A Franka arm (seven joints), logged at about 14 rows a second.
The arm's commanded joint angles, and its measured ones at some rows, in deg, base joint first. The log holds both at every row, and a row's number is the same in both.
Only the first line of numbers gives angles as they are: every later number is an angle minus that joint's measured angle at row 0.
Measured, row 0:
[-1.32 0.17 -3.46 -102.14 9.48 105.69 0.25]
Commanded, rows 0 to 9:
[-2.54 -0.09 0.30 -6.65 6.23 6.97 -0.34]
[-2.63 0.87 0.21 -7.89 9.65 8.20 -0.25]
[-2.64 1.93 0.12 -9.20 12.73 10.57 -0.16]
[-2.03 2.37 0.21 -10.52 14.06 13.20 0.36]
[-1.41 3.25 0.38 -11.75 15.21 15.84 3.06]
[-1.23 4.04 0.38 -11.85 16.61 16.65 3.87]
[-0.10 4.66 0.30 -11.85 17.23 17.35 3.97]
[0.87 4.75 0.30 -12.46 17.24 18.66 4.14]
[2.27 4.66 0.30 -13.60 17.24 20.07 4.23]
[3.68 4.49 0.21 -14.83 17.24 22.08 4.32]
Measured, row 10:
[0.80 5.53 0.33 -11.71 16.16 17.70 3.10]
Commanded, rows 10 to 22:
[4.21 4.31 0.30 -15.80 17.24 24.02 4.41]
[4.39 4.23 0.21 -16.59 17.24 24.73 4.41]
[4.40 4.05 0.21 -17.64 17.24 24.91 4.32]
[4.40 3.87 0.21 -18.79 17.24 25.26 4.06]
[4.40 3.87 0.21 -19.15 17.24 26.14 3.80]
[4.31 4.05 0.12 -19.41 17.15 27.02 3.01]
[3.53 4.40 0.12 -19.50 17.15 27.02 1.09]
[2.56 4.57 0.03 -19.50 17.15 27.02 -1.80]
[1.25 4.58 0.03 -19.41 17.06 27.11 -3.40]
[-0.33 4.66 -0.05 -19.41 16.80 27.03 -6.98]
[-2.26 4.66 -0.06 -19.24 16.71 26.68 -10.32]
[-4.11 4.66 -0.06 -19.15 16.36 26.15 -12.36]
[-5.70 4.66 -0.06 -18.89 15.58 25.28 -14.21]
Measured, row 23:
[-1.68 5.10 -0.39 -18.26 16.27 25.62 -9.44]
